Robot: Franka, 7 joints.
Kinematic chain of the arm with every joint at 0, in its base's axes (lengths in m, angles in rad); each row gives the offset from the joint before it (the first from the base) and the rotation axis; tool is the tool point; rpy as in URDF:
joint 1: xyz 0 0 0.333 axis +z
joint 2: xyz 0 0 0 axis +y
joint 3: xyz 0 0 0.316 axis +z
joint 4: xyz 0.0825 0 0 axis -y
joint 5: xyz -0.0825 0 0.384 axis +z
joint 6: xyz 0 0 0 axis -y
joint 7: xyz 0.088 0 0 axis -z
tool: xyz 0 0 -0.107 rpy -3.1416 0 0
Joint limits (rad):
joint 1: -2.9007..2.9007
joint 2: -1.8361..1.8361
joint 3: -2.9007..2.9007
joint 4: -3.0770..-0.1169
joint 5: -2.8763..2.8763
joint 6: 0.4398..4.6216
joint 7: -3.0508..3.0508
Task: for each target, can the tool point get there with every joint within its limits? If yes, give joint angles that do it. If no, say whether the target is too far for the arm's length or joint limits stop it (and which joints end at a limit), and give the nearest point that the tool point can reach.
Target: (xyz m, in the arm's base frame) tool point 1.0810 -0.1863 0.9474
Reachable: no: too far | nearest point 0.7376 -0.1271 0.7522 | short by 0.399 m
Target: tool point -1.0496 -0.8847 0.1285
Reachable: no: too far | nearest point -0.6488 -0.5469 0.2066 | short by 0.530 m
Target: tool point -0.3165 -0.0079 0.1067
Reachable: yes | joints 1.5442 1.0241 1.0272 -2.7477 -0.6065 2.5208 -0.7771
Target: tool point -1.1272 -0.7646 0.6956
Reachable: no: too far | nearest point -0.6861 -0.4654 0.5537 | short by 0.552 m
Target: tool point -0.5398 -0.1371 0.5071
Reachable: yes | joints 2.1964 -0.2341 1.1237 -2.0743 0.4251 2.3173 1.2384
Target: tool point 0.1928 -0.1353 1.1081
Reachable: yes | joints 0.6146 -0.2412 -0.9511 -0.6235 -2.0299 3.2046 -1.7907
